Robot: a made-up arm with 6 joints.
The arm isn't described. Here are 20 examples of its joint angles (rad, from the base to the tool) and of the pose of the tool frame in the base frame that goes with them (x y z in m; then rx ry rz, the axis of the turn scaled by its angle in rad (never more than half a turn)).
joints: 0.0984 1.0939 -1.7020 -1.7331 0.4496 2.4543
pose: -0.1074 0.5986 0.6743 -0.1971 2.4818 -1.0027
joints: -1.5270 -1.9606 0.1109 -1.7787 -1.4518 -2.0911
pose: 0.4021 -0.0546 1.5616 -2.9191 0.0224 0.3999
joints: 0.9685 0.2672 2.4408 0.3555 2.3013 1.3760
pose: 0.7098 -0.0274 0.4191 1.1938 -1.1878 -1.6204
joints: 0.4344 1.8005 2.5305 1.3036 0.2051 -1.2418
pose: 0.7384 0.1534 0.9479 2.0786 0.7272 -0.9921
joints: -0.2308 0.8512 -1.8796 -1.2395 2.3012 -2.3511
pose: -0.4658 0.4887 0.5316 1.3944 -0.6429 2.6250
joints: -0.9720 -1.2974 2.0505 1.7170 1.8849 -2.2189
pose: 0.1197 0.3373 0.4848 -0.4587 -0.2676 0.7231
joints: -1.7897 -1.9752 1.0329 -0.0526 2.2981 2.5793
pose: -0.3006 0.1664 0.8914 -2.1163 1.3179 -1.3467
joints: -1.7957 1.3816 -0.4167 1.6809 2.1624 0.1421
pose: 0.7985 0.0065 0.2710 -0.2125 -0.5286 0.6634
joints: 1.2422 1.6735 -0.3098 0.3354 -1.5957 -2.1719
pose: 0.3812 0.4442 0.8827 -0.0404 -1.6061 0.5686
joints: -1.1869 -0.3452 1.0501 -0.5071 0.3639 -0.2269
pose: 0.3857 -0.1196 1.3813 -1.2143 -1.4191 1.1015
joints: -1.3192 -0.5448 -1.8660 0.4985 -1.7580 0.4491
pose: -0.1821 0.2035 0.0330 0.8815 0.5649 -2.0725
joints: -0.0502 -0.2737 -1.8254 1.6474 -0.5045 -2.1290
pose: 0.0497 -0.0995 0.9082 2.3163 -1.3278 -1.0335
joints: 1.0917 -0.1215 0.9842 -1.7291 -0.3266 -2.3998
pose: 0.5594 -0.6222 -0.0010 -0.8361 0.4127 1.3238
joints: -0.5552 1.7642 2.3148 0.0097 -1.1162 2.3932
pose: 0.1570 -0.1556 1.1385 0.9026 -1.1736 0.1944
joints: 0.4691 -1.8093 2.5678 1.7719 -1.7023 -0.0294
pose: 0.4201 0.3408 1.3652 2.6255 -1.0067 -0.0447
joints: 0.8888 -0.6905 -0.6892 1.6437 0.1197 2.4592
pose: -0.1298 -0.2303 0.4956 0.8447 1.5090 -0.3741
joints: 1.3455 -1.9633 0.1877 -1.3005 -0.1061 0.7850
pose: 0.0618 0.0458 0.3516 -1.6492 -2.0294 -0.5801
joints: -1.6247 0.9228 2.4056 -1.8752 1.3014 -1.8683
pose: -0.4315 0.1929 1.3884 1.4013 2.7455 -0.4702
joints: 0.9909 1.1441 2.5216 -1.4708 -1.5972 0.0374
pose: 0.5418 -0.4097 0.8499 -1.0030 1.6601 -0.4283
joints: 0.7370 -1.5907 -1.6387 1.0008 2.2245 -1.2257
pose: -0.2141 -0.0527 0.3885 0.8718 -0.3320 2.1798
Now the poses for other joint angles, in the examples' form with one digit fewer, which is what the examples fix.
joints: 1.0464 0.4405 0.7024 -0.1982 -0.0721 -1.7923
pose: 0.546 -0.877 0.740 -2.008 0.464 0.793
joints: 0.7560 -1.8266 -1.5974 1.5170 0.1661 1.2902
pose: 0.028 -0.695 0.448 -0.220 1.830 0.838
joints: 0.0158 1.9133 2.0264 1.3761 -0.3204 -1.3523
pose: 0.184 0.064 1.258 2.261 0.065 0.187
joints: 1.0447 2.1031 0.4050 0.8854 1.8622 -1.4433
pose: 0.049 -0.437 0.712 -1.205 1.386 1.482
